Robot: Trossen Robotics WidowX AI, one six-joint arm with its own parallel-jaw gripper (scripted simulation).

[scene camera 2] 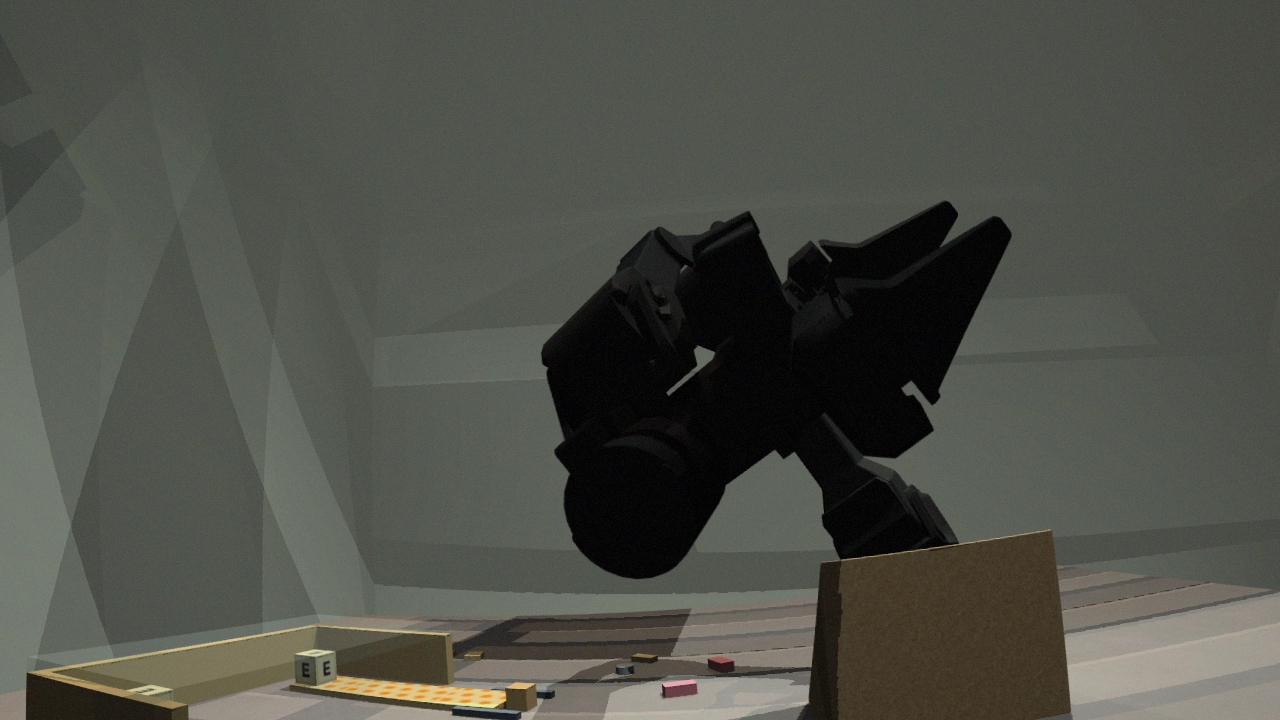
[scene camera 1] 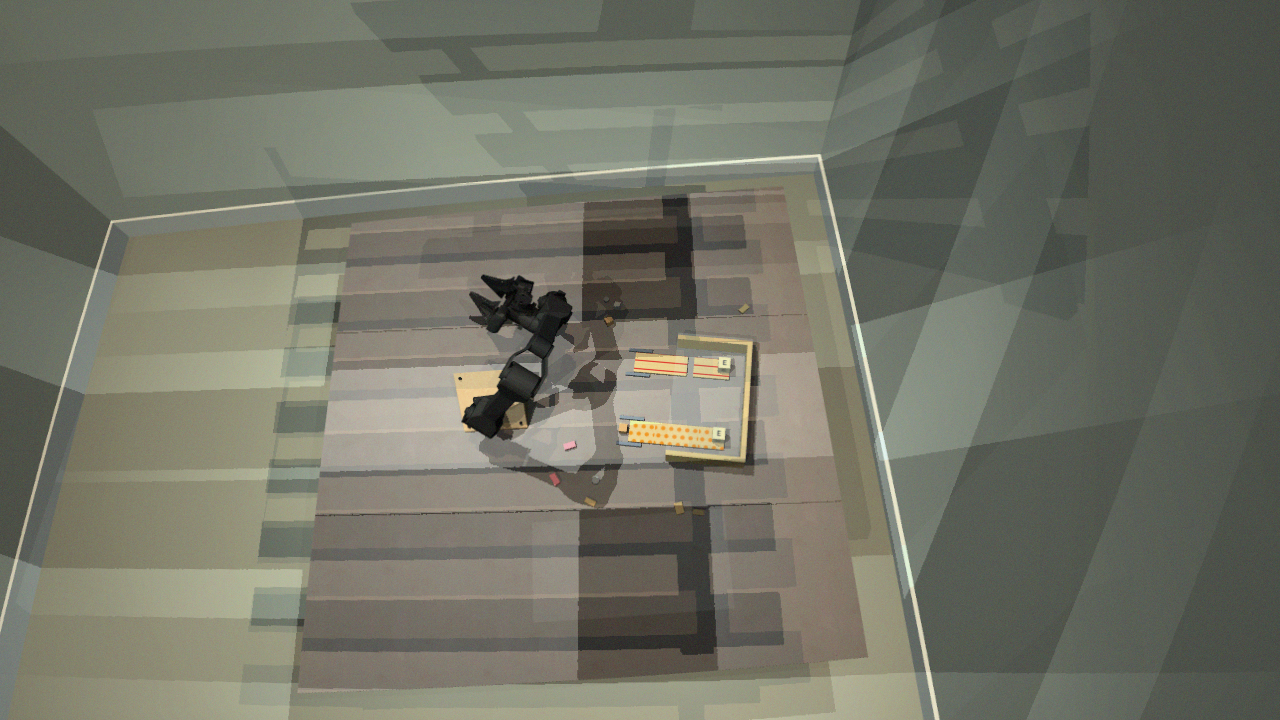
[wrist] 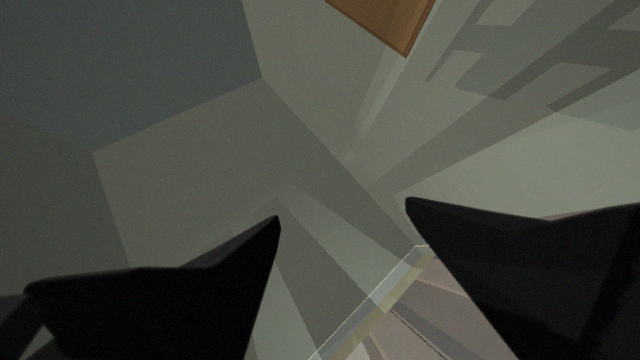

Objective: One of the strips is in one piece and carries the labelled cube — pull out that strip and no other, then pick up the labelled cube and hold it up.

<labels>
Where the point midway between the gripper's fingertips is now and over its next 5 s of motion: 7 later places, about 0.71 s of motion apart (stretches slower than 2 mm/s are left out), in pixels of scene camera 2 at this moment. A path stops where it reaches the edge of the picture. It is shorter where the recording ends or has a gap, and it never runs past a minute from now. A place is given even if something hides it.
My gripper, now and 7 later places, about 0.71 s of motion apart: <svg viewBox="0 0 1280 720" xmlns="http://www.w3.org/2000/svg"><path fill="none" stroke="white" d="M975 214L807 535L465 479L470 483L452 592L471 634L474 673L480 697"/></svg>
</labels>
